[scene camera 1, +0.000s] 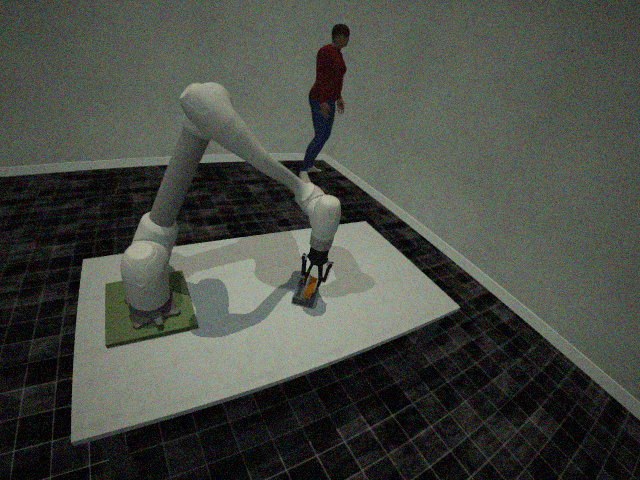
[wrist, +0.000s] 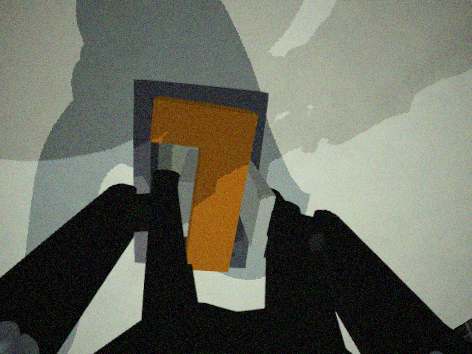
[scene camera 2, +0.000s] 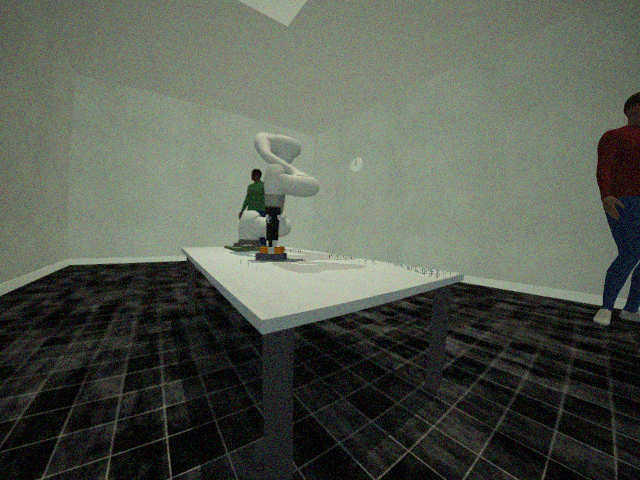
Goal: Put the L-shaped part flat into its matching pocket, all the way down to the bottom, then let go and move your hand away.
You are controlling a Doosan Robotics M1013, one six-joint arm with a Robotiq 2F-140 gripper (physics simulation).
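Seen in the pictures: gripper, fingertip midpoint: (scene camera 1: 310, 289) (wrist: 216, 173) (scene camera 2: 272, 253); arm's base, origin of the base link: (scene camera 1: 151, 306) (scene camera 2: 248, 246).
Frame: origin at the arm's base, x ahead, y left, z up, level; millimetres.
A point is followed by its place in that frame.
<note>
The orange L-shaped part (scene camera 1: 310, 287) @(x 609, y -225, z 47 mm) (scene camera 2: 272, 250) (wrist: 213, 152) @(x 642, y -191, z 48 mm) sits within the outline of the dark grey pocket block (scene camera 1: 301, 300) @(x 553, y -245, z 13 mm) (scene camera 2: 270, 256) @(x 645, y -234, z 4 mm) (wrist: 198, 89) @(x 661, y -159, z 16 mm) on the white table. In the wrist view its short arm lies along the block's far rim and its long leg runs back between my fingers. How deep it sits I cannot tell. My gripper (scene camera 1: 315, 276) (scene camera 2: 272, 237) (wrist: 216, 173) @(x 626, y -209, z 14 mm) points straight down over the block, with its two black fingers shut on the part's long leg.
The white table (scene camera 1: 258, 361) @(x 255, y -399, z -20 mm) (scene camera 2: 310, 294) @(x 1198, y -485, z -20 mm) carries the arm's base on a green plate (scene camera 1: 116, 320) @(x -140, y -12, z -2 mm). A person in red (scene camera 1: 327, 98) (scene camera 2: 620, 207) walks beyond the table's far side. A person in green (scene camera 2: 252, 198) stands behind the arm.
</note>
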